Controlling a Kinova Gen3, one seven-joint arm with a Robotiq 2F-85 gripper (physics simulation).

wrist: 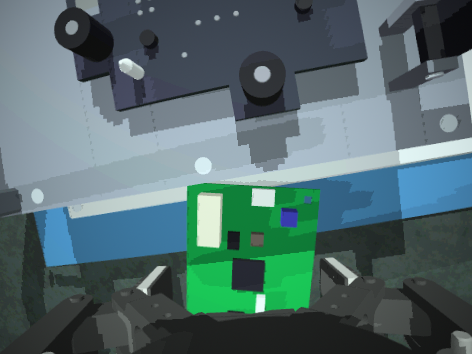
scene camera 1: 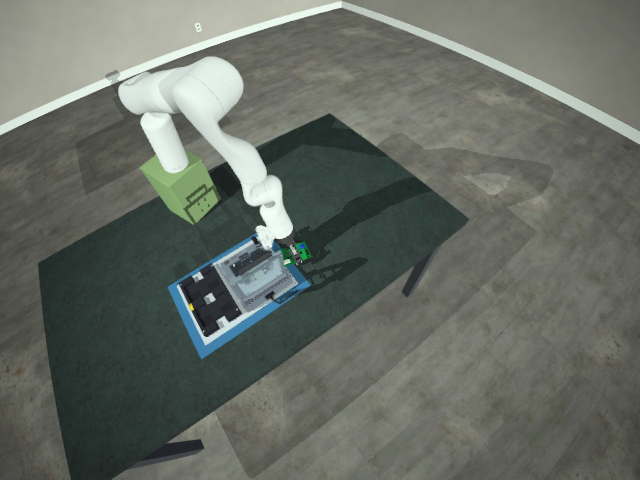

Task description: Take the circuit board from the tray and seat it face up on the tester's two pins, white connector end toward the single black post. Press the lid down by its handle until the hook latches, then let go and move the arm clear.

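The green circuit board is face up beside the tester's right end in the scene view; in the wrist view its far edge overlaps the blue border. Its long cream-white connector is at the far left in the wrist view. My gripper is open above the board, one finger on each side, not touching it. The near end is hidden by the gripper. The tester has dark plates with black posts and a slim white pin. The pale lid appears raised.
A black tray section with pale openings lies left of the tester, inside the blue border. A black bracketed part stands at the wrist view's upper right. The green box under the arm's base stands behind.
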